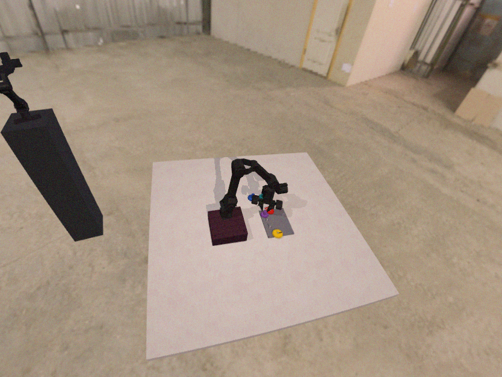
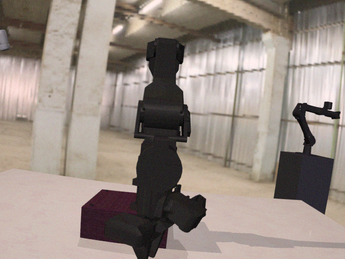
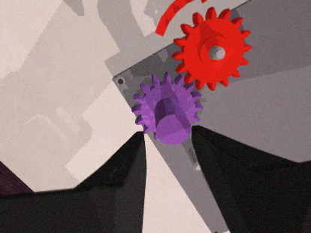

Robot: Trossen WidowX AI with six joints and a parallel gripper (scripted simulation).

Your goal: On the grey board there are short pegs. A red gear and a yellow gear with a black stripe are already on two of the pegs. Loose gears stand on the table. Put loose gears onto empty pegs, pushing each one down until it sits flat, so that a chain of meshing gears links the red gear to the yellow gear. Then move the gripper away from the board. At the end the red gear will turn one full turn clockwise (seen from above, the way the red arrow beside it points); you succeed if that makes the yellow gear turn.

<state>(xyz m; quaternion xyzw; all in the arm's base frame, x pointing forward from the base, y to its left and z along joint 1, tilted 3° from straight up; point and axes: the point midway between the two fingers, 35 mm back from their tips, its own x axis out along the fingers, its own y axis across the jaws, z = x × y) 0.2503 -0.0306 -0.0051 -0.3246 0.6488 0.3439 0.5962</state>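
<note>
My gripper tip is now 30 mm above the purple gear. The rest, counted from my gripper tip: blue gear 10 mm behind, 160 mm to the left, 30 mm below; yellow gear 10 mm ahead, 160 mm to the right, 30 mm below; red gear 50 mm ahead, 10 mm to the left, 30 mm below.
</note>
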